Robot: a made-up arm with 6 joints.
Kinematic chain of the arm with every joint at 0, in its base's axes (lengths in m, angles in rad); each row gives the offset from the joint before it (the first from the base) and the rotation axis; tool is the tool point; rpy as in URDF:
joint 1: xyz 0 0 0.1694 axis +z
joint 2: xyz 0 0 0 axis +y
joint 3: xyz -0.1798 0 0.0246 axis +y
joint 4: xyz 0.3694 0 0.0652 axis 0.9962 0 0.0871
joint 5: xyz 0 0 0 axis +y
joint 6: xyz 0.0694 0 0.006 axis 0.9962 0 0.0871
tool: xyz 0 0 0 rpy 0 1.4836 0
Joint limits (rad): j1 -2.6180..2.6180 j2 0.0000..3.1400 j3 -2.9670..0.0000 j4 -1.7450..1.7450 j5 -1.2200..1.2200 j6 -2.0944..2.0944
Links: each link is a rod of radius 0.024 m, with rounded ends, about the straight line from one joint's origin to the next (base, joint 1, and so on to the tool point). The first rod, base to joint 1, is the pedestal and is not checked.
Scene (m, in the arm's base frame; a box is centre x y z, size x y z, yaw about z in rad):
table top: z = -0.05
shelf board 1: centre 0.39 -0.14 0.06 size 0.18 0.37 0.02 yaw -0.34
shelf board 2: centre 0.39 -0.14 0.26 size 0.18 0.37 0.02 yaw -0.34
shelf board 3: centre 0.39 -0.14 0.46 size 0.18 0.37 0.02 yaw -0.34
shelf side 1: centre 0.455 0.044 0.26 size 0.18 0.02 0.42 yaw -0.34
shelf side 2: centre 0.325 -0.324 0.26 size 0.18 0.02 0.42 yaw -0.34
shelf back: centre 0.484 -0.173 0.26 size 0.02 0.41 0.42 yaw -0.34
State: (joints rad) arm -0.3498 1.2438 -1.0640 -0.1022 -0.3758 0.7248
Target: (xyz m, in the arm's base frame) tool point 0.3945 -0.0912 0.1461
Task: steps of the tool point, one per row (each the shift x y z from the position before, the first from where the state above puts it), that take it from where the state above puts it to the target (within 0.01 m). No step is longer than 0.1 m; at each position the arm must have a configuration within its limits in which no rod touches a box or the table.
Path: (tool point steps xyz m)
1: -0.0423 0.0146 0.0137
2: -0.0400 0.0140 0.0037
3: -0.0357 0.0128 -0.0051
4: -0.0296 0.0108 -0.0123
5: 0.0126 0.0076 -0.0354
6: 0.0085 0.0100 -0.0409
7: 0.0021 0.0110 -0.0455
8: -0.0062 0.0109 -0.0484
9: -0.0155 0.0098 -0.0486
10: 0.0323 -0.0120 0.0233
11: 0.0331 -0.0153 0.0125
12: 0.0325 -0.0148 0.0001
13: 0.0308 -0.0104 -0.0124
14: 0.0281 -0.0030 -0.0235

